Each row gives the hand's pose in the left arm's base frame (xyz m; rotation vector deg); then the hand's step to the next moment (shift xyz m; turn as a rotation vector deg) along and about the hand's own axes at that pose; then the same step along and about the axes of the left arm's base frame.
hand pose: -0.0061 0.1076 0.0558 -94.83 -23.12 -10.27
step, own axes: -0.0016 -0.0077 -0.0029 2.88 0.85 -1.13
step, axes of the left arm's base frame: -0.0039 -0.0025 0.0070 3.10 -0.73 0.36
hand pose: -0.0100 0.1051 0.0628 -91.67 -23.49 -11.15
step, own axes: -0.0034 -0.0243 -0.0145 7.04 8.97 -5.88
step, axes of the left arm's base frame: -0.0105 -0.0142 0.0224 10.56 -5.05 -5.26
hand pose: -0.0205 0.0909 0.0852 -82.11 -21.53 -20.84
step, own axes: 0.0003 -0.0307 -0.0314 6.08 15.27 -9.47
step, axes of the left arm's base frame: -0.0128 -0.0344 0.0241 12.71 -7.95 -11.62
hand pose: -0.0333 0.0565 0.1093 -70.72 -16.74 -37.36
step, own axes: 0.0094 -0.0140 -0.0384 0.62 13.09 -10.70
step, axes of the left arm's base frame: -0.0063 -0.0413 0.0036 6.94 -7.85 -13.28
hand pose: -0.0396 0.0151 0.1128 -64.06 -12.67 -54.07
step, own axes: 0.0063 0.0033 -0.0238 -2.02 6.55 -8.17
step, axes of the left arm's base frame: -0.0006 -0.0230 -0.0095 1.24 -5.05 -9.31
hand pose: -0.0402 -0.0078 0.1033 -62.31 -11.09 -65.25
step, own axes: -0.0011 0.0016 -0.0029 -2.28 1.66 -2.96
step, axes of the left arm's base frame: -0.0003 -0.0016 -0.0031 -0.84 -0.85 -3.91
